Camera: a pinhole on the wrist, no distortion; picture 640 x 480 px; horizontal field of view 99.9 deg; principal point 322.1 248.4 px. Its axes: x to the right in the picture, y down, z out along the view. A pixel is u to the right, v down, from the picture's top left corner.
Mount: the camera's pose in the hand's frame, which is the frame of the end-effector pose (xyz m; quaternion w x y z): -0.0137 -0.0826 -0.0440 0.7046 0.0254 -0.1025 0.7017
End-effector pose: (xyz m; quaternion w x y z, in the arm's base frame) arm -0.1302 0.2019 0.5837 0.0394 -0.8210 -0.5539 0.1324
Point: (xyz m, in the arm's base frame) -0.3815 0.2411 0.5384
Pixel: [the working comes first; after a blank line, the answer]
In the camera's frame: -0.1192 0.0122 0.1767

140.7 266.9
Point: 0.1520 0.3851 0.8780
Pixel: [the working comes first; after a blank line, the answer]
In the camera's frame: 0.1402 -0.1906 -0.3821

behind the camera
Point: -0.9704 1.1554 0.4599
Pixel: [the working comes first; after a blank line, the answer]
In the camera's frame: -0.9443 -0.6606 0.4121

outside the picture
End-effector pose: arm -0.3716 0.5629 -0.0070 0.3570 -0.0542 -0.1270 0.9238
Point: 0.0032 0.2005 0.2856
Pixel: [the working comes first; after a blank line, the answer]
In the camera's frame: 0.0800 0.4723 0.3698

outside the picture
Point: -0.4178 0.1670 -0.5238
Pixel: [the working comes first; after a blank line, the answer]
In the camera's frame: 0.4623 0.2597 -0.4315

behind the camera
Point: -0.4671 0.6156 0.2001
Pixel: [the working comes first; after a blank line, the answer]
In the camera's frame: 0.0938 -0.1436 0.2237

434.9 75.8
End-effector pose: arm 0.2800 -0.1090 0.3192 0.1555 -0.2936 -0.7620 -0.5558
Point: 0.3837 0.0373 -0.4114
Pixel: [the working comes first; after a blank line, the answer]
In the camera's frame: -0.2877 0.3838 0.5397

178.7 439.7
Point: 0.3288 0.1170 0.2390
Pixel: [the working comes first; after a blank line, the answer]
In the camera's frame: 0.1498 -0.0222 0.2637

474.9 225.7
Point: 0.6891 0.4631 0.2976
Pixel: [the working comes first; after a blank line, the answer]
In the camera's frame: 0.5463 0.0978 0.5491

589.7 296.3
